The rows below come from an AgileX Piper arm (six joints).
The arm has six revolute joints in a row. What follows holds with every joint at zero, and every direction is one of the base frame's. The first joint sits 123 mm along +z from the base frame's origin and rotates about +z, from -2.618 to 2.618 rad. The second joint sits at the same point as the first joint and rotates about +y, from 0 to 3.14 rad. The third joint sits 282.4 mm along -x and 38.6 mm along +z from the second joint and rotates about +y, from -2.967 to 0 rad. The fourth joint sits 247.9 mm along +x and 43.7 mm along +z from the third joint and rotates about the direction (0.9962, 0, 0.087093), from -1.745 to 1.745 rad. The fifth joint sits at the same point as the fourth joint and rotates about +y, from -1.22 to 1.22 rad. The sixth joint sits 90.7 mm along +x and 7.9 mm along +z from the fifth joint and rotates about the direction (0.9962, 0, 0.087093), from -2.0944 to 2.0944 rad. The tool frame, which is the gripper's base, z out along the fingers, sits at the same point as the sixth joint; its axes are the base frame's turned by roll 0, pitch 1.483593 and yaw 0 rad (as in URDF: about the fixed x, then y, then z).
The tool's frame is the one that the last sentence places.
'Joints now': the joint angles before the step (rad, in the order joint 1, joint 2, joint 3, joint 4, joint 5, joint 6). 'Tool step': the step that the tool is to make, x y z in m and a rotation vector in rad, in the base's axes. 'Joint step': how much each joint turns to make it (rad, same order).
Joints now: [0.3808, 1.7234, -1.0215, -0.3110, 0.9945, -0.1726]
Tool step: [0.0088, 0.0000, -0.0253, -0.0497, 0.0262, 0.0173]
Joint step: [-0.0001, 0.0863, 0.0003, -0.0547, -0.0385, 0.0272]
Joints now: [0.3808, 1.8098, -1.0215, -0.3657, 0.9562, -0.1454]
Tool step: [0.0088, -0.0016, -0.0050, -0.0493, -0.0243, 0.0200]
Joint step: [0.0002, 0.0332, -0.0187, -0.0732, -0.0091, 0.0322]
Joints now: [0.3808, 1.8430, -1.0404, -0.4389, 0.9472, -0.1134]
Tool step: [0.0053, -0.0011, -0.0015, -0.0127, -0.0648, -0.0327]
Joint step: [0.0000, 0.0080, 0.0001, -0.0590, -0.0350, 0.0895]
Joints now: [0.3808, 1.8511, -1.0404, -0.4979, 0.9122, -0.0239]
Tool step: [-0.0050, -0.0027, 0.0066, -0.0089, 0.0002, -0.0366]
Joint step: [0.0000, -0.0252, 0.0081, 0.0035, 0.0339, 0.0240]
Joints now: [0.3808, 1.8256, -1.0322, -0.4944, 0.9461, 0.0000]
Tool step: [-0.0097, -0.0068, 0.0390, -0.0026, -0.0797, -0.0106]
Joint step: [-0.0001, -0.1247, 0.0015, -0.0193, 0.0573, 0.0000]
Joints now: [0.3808, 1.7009, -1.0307, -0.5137, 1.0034, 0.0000]
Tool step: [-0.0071, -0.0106, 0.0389, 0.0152, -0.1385, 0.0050]
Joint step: [-0.0153, -0.1254, -0.0013, -0.0444, -0.0065, 0.0052]
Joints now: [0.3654, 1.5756, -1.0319, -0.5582, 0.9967, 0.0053]
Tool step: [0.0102, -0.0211, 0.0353, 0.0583, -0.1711, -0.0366]
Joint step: [-0.0832, -0.0668, -0.0541, -0.0141, -0.0736, -0.0052]
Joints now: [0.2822, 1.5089, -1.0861, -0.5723, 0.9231, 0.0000]
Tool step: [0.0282, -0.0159, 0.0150, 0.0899, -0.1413, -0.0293]
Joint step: [-0.0918, 0.0366, -0.0846, 0.0384, -0.1339, -0.0087]
